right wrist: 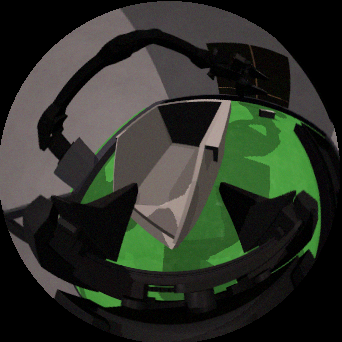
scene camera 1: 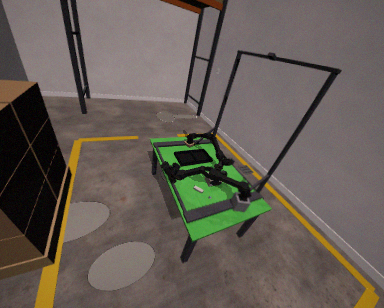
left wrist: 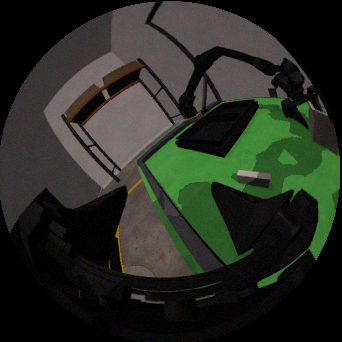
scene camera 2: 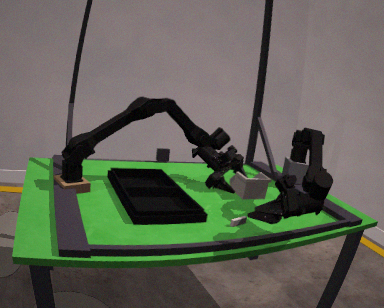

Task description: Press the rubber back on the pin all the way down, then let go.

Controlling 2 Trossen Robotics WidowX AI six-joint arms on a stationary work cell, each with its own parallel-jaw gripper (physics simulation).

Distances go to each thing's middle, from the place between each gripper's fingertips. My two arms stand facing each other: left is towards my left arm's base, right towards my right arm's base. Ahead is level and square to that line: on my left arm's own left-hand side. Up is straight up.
Scene:
Right now the grey box (scene camera 2: 247,188) is 2 cm ahead of my right hand, 1 cm to the left of it and 2 cm above it. The rest, counted from my right hand: black tray (scene camera 2: 150,197) 3 cm ahead, 35 cm to the right.
Right now the black tray is 32 cm behind my left hand, 15 cm to the right of it and 7 cm below it. From my left hand the other things lie so: grey box: 33 cm behind, 22 cm to the left, 5 cm below.

